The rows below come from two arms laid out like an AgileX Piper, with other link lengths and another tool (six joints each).
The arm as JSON. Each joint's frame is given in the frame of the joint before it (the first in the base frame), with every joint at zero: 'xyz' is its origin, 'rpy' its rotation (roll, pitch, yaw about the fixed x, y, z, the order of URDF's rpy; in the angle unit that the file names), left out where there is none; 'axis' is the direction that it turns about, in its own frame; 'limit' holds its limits. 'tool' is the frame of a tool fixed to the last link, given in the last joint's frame.
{
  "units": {
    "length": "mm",
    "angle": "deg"
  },
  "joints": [
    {
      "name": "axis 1",
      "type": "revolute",
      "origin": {
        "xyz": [
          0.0,
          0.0,
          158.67
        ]
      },
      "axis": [
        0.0,
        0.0,
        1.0
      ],
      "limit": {
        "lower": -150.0,
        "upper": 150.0
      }
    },
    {
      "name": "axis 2",
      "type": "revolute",
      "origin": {
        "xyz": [
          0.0,
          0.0,
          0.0
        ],
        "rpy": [
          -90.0,
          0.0,
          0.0
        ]
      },
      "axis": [
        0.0,
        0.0,
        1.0
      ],
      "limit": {
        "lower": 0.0,
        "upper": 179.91
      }
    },
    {
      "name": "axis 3",
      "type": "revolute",
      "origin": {
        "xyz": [
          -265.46,
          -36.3,
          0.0
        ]
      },
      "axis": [
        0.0,
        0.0,
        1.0
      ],
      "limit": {
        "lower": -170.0,
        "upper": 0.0
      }
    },
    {
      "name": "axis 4",
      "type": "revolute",
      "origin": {
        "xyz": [
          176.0,
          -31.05,
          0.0
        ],
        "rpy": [
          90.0,
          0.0,
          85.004
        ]
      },
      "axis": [
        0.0,
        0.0,
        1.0
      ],
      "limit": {
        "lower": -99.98,
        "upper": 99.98
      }
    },
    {
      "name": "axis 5",
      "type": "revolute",
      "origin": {
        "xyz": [
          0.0,
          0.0,
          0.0
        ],
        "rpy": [
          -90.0,
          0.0,
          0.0
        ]
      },
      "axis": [
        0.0,
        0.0,
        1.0
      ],
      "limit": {
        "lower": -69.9,
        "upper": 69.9
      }
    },
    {
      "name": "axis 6",
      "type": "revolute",
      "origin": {
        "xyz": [
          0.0,
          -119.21,
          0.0
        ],
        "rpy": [
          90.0,
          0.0,
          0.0
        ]
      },
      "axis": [
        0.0,
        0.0,
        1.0
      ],
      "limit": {
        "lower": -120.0,
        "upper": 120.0
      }
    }
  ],
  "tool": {
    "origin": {
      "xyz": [
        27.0,
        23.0,
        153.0
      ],
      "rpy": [
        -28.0,
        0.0,
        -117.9
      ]
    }
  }
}
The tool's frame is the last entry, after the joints.
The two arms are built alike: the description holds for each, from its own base.
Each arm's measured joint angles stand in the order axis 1, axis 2, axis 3, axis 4, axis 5, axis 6.
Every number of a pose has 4 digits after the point. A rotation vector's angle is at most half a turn.
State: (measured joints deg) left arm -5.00 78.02 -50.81 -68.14 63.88 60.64; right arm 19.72 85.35 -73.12 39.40 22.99 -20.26
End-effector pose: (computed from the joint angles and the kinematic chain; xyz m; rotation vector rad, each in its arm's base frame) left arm 0.2023 -0.2296 0.2123 1.2707 -1.8786 0.7265; right arm 0.3596 0.2313 0.2920 -2.2967 1.1032 -0.4614
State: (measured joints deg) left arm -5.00 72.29 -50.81 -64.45 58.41 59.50; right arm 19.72 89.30 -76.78 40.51 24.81 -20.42
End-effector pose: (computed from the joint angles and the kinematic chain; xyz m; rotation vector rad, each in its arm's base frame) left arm 0.2162 -0.2109 0.2203 1.3704 -1.9872 0.8014; right arm 0.3694 0.2419 0.2851 -2.3132 1.0964 -0.4114
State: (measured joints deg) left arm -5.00 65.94 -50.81 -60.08 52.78 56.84; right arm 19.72 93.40 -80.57 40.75 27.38 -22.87
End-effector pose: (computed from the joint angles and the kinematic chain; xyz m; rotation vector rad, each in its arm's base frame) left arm 0.2288 -0.1886 0.2352 1.4871 -2.0754 0.8960; right arm 0.3768 0.2513 0.2723 -2.3727 1.0474 -0.3978
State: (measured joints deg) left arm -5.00 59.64 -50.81 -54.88 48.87 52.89; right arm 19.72 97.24 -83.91 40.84 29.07 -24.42
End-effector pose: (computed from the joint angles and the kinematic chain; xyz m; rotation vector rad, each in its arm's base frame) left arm 0.2326 -0.1671 0.2519 1.5893 -2.1397 0.9811; right arm 0.3854 0.2586 0.2600 -2.4146 1.0158 -0.3836
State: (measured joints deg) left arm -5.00 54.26 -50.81 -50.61 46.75 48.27; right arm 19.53 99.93 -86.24 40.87 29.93 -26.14
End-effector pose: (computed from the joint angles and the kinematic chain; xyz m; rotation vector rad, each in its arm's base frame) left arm 0.2296 -0.1517 0.2672 1.6651 -2.1589 1.0580; right arm 0.3933 0.2615 0.2512 -2.4444 0.9901 -0.3902
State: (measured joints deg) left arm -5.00 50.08 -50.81 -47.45 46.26 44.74; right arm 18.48 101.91 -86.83 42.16 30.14 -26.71
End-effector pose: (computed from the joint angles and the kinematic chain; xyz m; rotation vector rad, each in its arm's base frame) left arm 0.2226 -0.1425 0.2778 1.7056 -2.1700 1.1105; right arm 0.4012 0.2585 0.2410 -2.4443 1.0195 -0.3592
